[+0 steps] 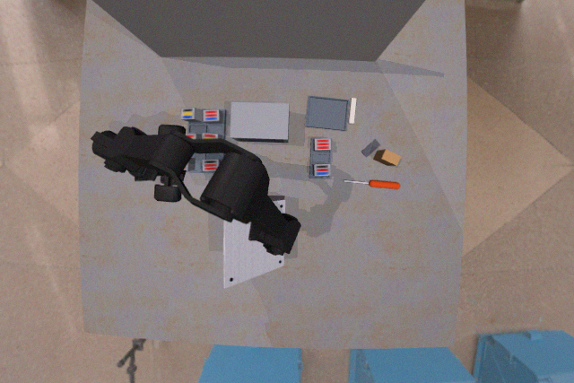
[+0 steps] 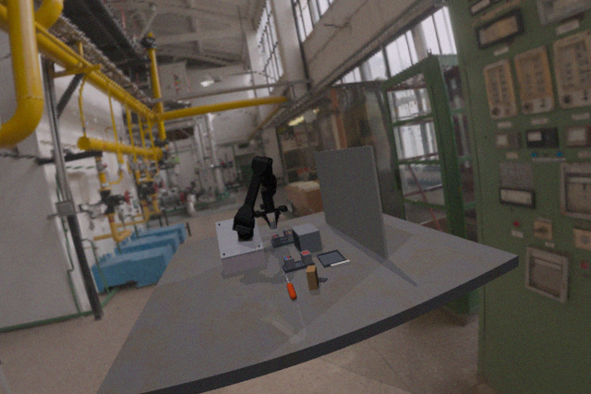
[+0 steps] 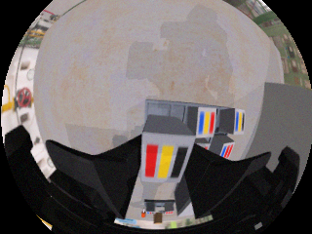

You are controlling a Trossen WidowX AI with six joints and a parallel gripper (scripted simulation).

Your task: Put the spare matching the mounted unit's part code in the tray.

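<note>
My gripper tip is 220 mm short of the grey tray, 380 mm to the left of it and 90 mm above it. Also, from my gripper tip: grey mounted unit (150 mm ahead, 180 mm to the right, 40 mm below); then rack (80 mm ahead, 380 mm to the right, 90 mm below); then tall grey panel (370 mm ahead, 160 mm to the right, 130 mm above).
</note>
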